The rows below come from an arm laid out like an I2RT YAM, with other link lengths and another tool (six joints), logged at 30 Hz.
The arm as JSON. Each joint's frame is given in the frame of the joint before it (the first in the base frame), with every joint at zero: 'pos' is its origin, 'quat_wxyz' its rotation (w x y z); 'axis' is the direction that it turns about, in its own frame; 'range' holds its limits. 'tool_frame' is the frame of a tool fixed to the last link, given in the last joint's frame.
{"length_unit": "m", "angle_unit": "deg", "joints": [
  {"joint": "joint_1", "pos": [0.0, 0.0, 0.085], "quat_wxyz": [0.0, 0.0, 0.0, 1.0], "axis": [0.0, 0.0, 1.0], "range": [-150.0, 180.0]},
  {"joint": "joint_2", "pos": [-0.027, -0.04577, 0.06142], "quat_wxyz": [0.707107, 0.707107, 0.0, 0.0], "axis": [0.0, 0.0, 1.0], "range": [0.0, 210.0]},
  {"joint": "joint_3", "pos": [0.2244, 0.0, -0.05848], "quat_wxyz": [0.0, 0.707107, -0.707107, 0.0], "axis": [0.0, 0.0, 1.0], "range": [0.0, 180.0]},
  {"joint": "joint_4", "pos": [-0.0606, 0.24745, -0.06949], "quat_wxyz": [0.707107, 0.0, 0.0, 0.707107], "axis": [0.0, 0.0, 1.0], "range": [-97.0, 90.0]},
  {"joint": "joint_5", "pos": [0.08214, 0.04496, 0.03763], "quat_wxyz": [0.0, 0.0, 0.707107, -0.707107], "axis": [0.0, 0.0, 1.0], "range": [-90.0, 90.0]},
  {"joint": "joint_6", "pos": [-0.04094, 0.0, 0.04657], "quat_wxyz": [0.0, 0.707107, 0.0, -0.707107], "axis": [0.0, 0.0, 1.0], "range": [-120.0, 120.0]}
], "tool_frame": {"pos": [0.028, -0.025, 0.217], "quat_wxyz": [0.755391, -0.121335, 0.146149, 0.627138]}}
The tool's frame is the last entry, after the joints.
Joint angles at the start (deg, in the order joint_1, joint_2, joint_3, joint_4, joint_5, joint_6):
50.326 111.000 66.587 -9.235 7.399 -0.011
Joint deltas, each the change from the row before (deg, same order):
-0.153 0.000 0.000 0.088 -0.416 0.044
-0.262 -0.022 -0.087 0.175 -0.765 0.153
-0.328 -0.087 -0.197 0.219 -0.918 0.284
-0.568 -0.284 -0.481 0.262 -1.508 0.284
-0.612 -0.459 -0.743 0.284 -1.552 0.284
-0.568 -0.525 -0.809 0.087 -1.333 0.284
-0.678 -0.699 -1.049 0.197 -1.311 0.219
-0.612 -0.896 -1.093 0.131 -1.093 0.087
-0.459 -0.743 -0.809 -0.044 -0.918 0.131
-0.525 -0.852 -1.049 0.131 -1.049 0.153
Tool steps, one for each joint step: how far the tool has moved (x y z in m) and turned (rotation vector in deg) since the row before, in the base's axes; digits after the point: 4 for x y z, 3 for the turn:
0.0000 0.0006 0.0003 0.303 0.218 0.059
-0.0004 0.0009 0.0002 0.551 0.459 0.071
-0.0006 0.0007 0.0002 0.690 0.602 -0.007
-0.0015 0.0001 0.0001 0.965 0.988 0.106
-0.0021 -0.0009 -0.0001 0.944 1.052 0.089
-0.0025 -0.0021 -0.0008 0.686 1.049 -0.001
-0.0021 -0.0032 -0.0005 0.688 0.976 -0.075
-0.0020 -0.0034 0.0006 0.588 0.726 -0.034
-0.0021 -0.0025 0.0007 0.482 0.670 -0.022
-0.0025 -0.0029 0.0006 0.600 0.724 -0.029

